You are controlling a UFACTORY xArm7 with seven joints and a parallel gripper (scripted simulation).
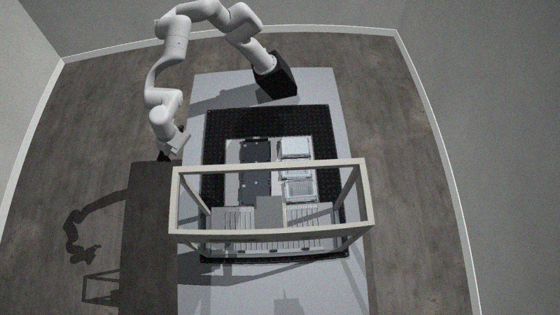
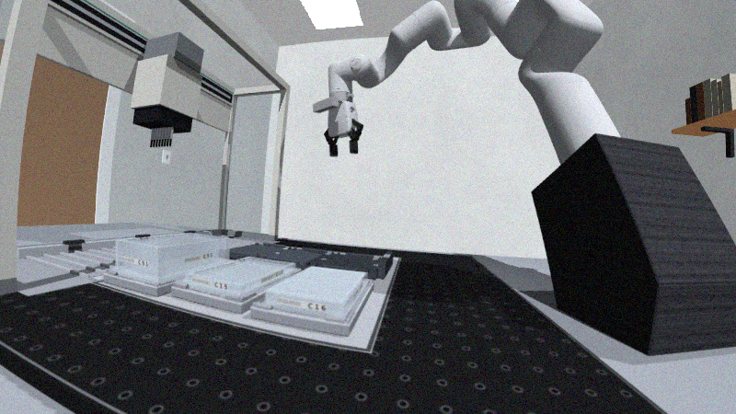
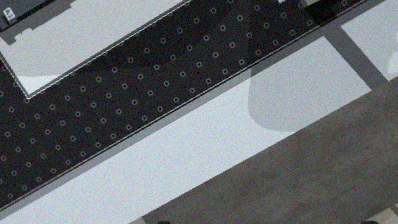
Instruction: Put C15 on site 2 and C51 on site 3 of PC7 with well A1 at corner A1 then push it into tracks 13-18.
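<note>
Right now my hand is 50 cm to the right of the deep-well block C51, 25 cm above it and 10 cm short of it. From my hand the other things lie so: nest S2: 49 cm to the left, 28 cm below, 1 cm behind; pipetting head: 36 cm to the left, 33 cm ahead, 6 cm above; dark carrier PC7: 31 cm to the left, 27 cm below, 1 cm behind.
</note>
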